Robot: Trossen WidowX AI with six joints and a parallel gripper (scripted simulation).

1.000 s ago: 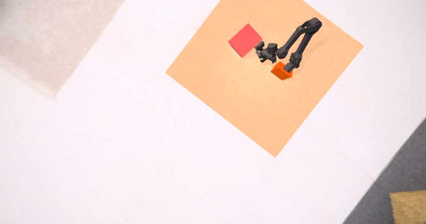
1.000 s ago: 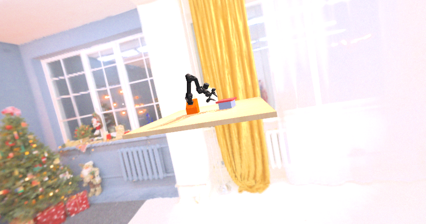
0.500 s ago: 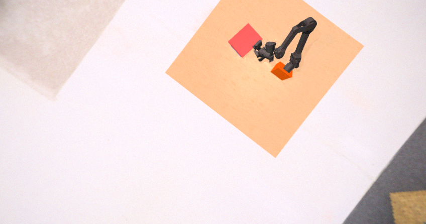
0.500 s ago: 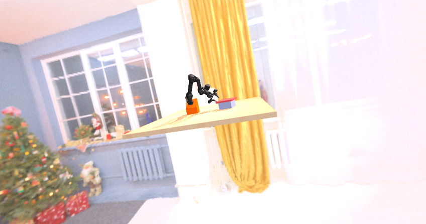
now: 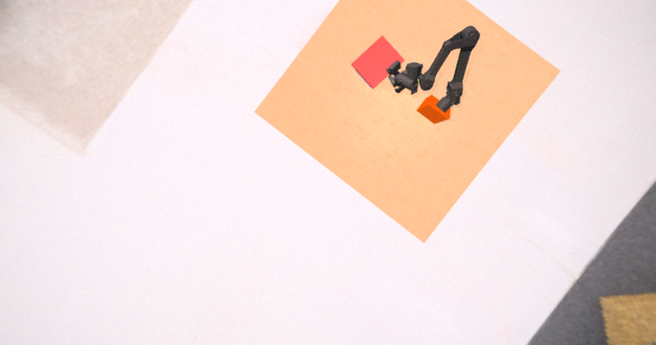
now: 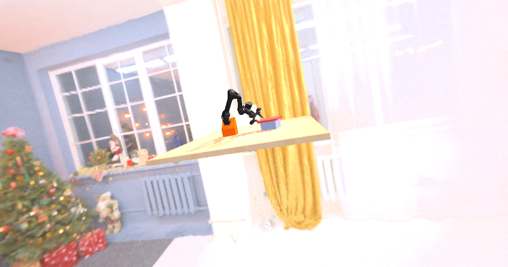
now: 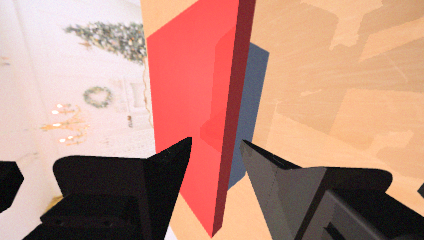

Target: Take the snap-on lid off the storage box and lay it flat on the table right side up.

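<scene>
My gripper tip is now 80 mm short of the red lid and 10 mm to the left of it. The rest, counted from my gripper tip: storage box 80 mm ahead, 40 mm below, 10 mm to the right.
</scene>
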